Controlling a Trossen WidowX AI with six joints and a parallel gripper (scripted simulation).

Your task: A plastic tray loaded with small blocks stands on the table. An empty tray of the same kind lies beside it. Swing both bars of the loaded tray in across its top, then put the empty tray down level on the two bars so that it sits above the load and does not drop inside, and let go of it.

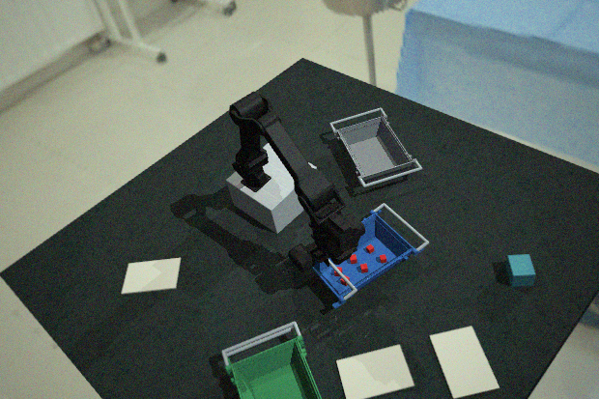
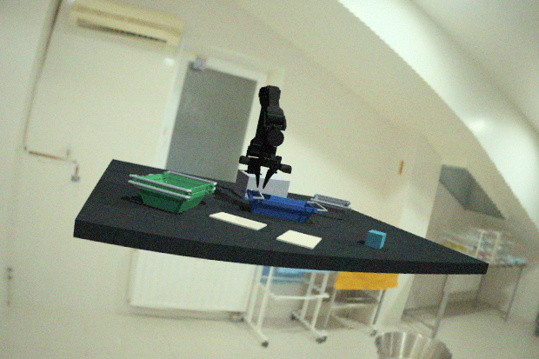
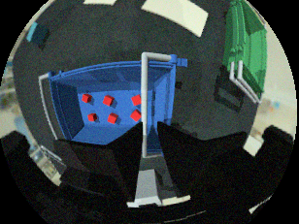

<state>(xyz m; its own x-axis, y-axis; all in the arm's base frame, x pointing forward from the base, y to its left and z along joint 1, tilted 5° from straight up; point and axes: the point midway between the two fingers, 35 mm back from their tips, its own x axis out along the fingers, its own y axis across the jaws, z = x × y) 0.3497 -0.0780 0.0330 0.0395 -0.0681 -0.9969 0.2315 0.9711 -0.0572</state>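
My gripper tip is now 42 cm to the right of the grey tray, 20 cm past it and 4 cm above it. Also, from my gripper tip: teal block: 35 cm ahead, 29 cm to the left, 6 cm below.
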